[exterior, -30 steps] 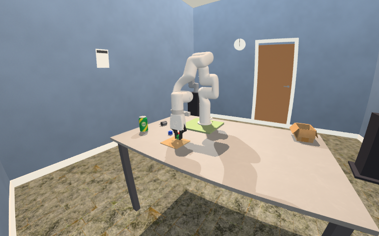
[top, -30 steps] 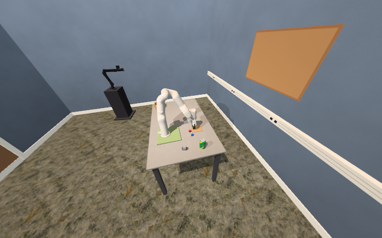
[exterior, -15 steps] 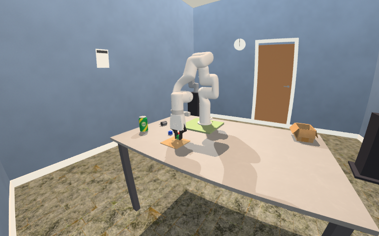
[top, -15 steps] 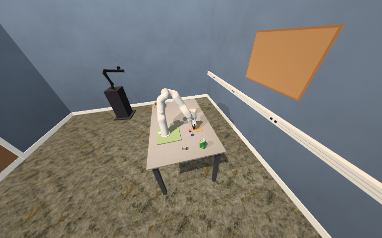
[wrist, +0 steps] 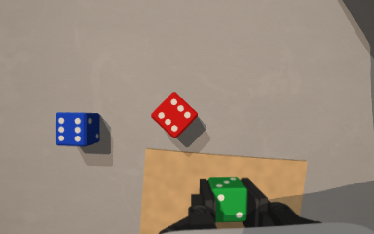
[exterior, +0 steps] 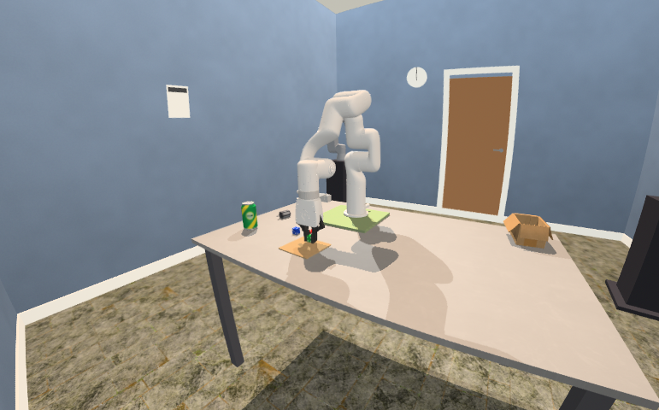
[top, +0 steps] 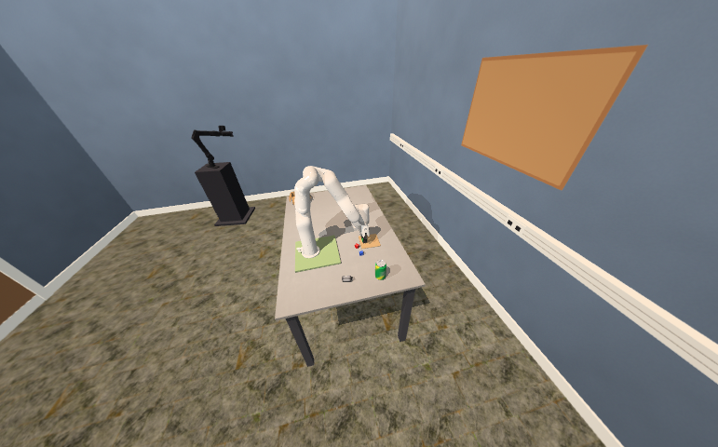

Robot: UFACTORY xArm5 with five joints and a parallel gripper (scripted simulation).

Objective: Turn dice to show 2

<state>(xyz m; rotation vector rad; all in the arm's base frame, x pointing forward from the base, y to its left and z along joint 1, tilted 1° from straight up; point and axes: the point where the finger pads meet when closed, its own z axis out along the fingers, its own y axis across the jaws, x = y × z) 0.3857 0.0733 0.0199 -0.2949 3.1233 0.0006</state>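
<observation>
Right now the green die is 10 mm below my hand. Also, from my hand: blue die 30 mm behind, 120 mm to the right, 20 mm below; then red die 60 mm behind, 50 mm to the right, 20 mm below; then mat 40 mm ahead, 10 mm to the left, 30 mm below.
</observation>
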